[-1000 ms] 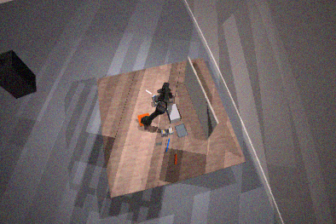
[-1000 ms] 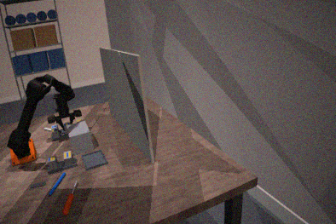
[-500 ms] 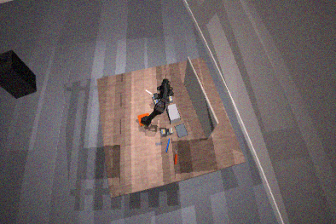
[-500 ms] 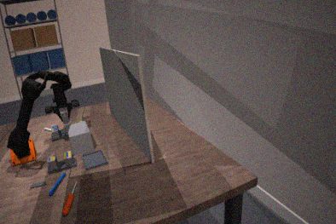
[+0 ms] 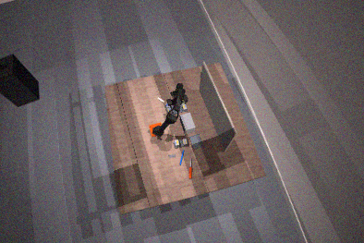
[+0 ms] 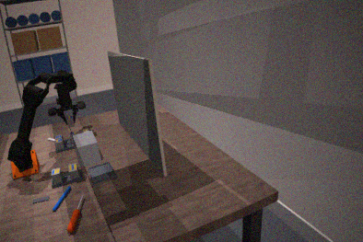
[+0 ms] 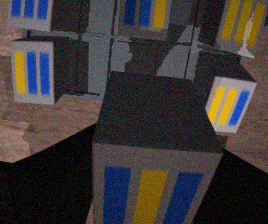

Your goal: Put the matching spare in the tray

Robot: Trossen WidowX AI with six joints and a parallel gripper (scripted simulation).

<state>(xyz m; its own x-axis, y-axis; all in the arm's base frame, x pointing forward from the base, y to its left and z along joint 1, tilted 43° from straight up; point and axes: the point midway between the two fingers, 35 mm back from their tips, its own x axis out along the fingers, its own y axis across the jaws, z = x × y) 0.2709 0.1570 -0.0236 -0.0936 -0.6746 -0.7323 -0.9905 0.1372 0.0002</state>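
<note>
My gripper tip is now 4 cm short of the dark-rimmed tray, 36 cm to the left of it and 12 cm above it. Round my gripper tip: upright panel 28 cm ahead, 20 cm to the right, 10 cm above; then grey spare block 3 cm above.
</note>
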